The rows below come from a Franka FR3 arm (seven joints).
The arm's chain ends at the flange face. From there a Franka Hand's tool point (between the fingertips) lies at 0.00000 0.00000 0.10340 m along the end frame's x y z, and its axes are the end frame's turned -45 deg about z.
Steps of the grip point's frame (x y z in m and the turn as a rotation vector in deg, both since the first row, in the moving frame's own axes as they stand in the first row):
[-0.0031, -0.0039, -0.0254, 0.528, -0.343, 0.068]
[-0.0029, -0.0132, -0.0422, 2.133, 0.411, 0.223]
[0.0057, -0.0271, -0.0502, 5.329, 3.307, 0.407]
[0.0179, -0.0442, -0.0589, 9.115, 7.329, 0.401]
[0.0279, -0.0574, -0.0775, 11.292, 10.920, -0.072]
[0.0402, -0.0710, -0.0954, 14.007, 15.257, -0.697]
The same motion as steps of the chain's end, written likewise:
[-0.0038, -0.0003, -0.0254, 0.131, -0.616, 0.068]
[-0.0092, -0.0040, -0.0421, 1.799, -1.218, 0.223]
[-0.0126, -0.0122, -0.0496, 6.107, -1.430, 0.407]
[-0.0164, -0.0231, -0.0568, 11.628, -1.263, 0.401]
[-0.0204, -0.0323, -0.0736, 15.706, -0.263, -0.072]
[-0.0231, -0.0421, -0.0887, 20.693, 0.884, -0.697]

